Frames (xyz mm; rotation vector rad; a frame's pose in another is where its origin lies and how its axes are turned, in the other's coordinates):
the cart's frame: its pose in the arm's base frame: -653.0 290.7 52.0 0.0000 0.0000 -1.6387
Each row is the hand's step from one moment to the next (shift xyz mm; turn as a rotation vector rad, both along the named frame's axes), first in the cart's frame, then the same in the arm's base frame.
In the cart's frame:
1: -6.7 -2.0 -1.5 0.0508 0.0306 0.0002
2: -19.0 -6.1 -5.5 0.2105 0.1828 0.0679
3: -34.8 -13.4 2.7 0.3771 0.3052 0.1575
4: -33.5 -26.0 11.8 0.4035 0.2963 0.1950
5: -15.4 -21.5 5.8 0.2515 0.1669 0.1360
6: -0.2 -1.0 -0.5 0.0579 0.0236 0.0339
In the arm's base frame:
1: -1.5 6.8 -1.5 0.0271 -0.0528 0.0002
2: -4.8 19.4 -5.5 0.1681 -0.2224 0.0679
3: -11.0 35.6 2.7 0.2789 -0.3969 0.1575
4: -23.7 35.2 11.8 0.2682 -0.4227 0.1950
5: -20.4 16.8 5.8 0.1495 -0.2622 0.1360
6: -1.0 0.3 -0.5 0.0196 -0.0594 0.0339

